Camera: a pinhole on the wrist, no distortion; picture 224 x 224 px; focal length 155.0 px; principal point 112.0 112.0 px. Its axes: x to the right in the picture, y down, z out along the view. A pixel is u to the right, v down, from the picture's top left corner.
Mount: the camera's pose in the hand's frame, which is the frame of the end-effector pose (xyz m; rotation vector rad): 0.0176 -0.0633 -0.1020 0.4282 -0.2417 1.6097
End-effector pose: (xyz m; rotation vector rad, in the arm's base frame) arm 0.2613 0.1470 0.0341 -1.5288 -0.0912 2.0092
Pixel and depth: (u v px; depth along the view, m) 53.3 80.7 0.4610
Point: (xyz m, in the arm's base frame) 0.1935 0.6305 0.1226
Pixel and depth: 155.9 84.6 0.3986
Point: 0.0226 0.3968 0.0656
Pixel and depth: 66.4 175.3 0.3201
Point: 0.2484 0.3981 0.2619
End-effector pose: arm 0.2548 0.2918 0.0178 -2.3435 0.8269 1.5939
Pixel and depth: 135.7 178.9 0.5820
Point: -0.0452 0.7638 -0.0705
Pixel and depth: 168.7 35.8 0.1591
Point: 0.2754 0.3357 -0.1180
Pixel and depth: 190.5 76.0 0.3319
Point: 0.1028 0.3961 -0.2101
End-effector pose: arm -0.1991 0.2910 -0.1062 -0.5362 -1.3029 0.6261
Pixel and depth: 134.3 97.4 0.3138
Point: -0.3630 0.2467 0.0915
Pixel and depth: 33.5 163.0 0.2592
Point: -0.2530 0.0591 0.0912
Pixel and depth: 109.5 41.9 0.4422
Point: -0.4016 0.3163 0.2962
